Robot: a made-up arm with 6 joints. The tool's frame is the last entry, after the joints.
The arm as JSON. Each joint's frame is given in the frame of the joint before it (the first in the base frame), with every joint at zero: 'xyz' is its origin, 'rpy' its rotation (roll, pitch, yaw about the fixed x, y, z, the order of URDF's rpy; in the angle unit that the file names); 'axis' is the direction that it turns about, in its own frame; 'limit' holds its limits. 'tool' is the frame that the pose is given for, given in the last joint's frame.
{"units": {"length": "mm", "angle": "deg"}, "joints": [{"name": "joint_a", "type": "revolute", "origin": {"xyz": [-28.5, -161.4, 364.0], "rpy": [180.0, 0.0, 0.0]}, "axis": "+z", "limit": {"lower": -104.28, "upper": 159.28}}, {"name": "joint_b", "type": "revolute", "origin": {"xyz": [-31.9, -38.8, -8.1], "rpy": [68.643, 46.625, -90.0]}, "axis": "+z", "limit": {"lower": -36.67, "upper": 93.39}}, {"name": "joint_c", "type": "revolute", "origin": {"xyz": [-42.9, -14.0, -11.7], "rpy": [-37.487, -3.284, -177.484]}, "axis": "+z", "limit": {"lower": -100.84, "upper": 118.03}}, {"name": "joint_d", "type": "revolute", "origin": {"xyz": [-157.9, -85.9, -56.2], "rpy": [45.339, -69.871, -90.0]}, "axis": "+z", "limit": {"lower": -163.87, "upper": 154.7}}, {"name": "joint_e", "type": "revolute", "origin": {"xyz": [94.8, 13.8, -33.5], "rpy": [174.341, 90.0, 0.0]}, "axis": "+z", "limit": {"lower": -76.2, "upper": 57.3}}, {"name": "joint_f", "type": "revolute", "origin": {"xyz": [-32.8, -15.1, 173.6], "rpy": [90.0, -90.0, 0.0]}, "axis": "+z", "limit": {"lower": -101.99, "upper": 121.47}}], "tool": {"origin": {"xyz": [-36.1, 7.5, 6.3], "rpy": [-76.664, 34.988, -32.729]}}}
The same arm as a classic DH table. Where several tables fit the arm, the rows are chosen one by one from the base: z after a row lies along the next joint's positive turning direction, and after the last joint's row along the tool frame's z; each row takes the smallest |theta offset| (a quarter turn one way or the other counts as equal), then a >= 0, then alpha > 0; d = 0 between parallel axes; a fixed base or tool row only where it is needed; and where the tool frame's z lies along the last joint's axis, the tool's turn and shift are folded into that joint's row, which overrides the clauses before.
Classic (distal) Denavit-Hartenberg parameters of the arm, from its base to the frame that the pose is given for. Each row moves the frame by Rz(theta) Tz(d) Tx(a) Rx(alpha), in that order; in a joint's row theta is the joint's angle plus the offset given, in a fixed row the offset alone. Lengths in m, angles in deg.
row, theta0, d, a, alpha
base (fixed), 79.99, 0.0000, -0.1639, 180.00
joint_a, 5.85, -0.3828, 0.0286, 75.52
joint_b, -41.87, 0.0195, -0.0443, 37.61
joint_c, 41.76, -0.0560, 0.1704, 76.00
joint_d, -8.95, 0.0256, -0.0044, 90.00
joint_e, 90.00, 0.0779, 0.0328, -90.00
joint_f, 49.53, 0.0248, 0.0323, 79.11
tool (fixed), -144.27, -0.0181, 0.0000, 0.00
Joint limits (deg, base to tool): -104.28..159.28 -36.67..93.39 -100.84..118.03 -163.87..154.70 -76.20..57.30 -101.99..121.47

